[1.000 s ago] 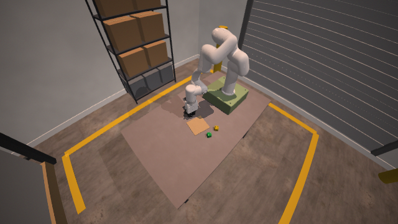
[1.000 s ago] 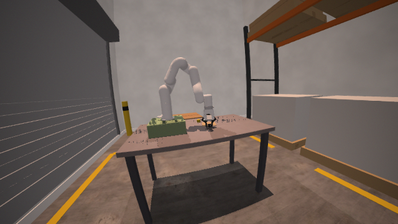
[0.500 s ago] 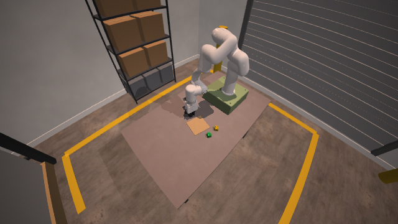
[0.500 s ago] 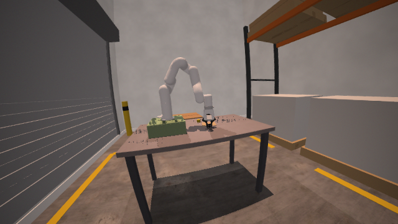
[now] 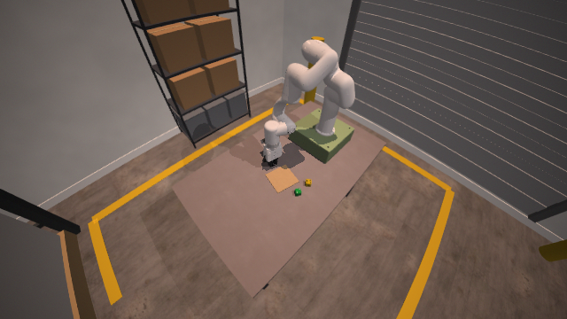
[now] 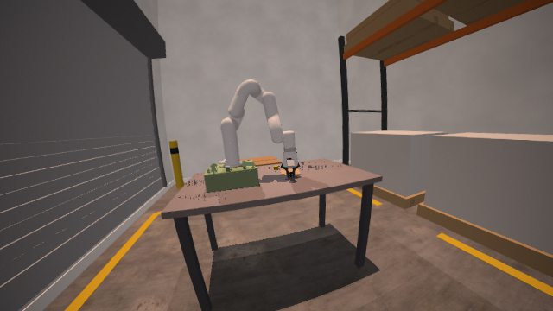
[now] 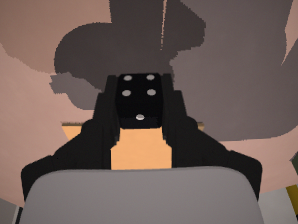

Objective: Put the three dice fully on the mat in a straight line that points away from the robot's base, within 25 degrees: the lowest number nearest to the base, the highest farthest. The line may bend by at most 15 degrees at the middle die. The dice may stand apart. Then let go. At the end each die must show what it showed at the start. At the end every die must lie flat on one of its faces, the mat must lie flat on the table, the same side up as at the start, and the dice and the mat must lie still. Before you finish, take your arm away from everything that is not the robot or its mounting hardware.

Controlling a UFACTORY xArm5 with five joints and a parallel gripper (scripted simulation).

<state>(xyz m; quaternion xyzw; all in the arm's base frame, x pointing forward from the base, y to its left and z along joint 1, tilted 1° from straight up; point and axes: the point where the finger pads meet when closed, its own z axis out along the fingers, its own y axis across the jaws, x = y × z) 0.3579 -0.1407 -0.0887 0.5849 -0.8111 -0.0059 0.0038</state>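
My hand is 10 cm to the right of the orange mat, 5 cm short of it and 2 cm above it. Also, from my hand: green die 23 cm to the left, 8 cm ahead, 1 cm below; black die 1 cm below; yellow die 24 cm to the left, 1 cm below, 1 cm behind.
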